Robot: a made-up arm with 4 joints.
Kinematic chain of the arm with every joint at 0, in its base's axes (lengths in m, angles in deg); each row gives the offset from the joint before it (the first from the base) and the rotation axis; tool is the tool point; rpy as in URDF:
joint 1: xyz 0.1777 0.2 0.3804 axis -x
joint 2: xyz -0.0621 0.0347 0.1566 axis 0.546 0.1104 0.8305
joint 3: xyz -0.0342 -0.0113 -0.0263 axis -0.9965 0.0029 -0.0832
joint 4: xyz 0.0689 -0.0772 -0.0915 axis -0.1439 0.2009 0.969
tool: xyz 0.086 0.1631 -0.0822 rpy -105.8 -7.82 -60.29
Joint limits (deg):
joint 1: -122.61..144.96
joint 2: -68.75..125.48
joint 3: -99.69..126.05
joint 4: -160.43..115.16
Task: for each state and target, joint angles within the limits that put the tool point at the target. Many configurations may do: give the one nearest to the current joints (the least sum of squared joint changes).
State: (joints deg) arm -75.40 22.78 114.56 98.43
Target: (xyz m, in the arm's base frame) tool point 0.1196 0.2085 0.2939
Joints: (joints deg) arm -41.53 48.60 65.08 57.76
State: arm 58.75 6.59 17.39 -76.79
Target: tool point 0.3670 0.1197 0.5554
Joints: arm 17.63 19.93 45.22 -96.61
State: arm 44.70 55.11 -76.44 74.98
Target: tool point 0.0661 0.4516 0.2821
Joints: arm 50.17 8.92 -59.93 39.58
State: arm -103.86 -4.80 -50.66 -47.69
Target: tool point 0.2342 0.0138 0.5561
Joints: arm -114.52 16.55 -49.11 -18.65
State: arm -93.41 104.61 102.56 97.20
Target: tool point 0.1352 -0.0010 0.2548
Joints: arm -63.73 59.58 112.78 101.24
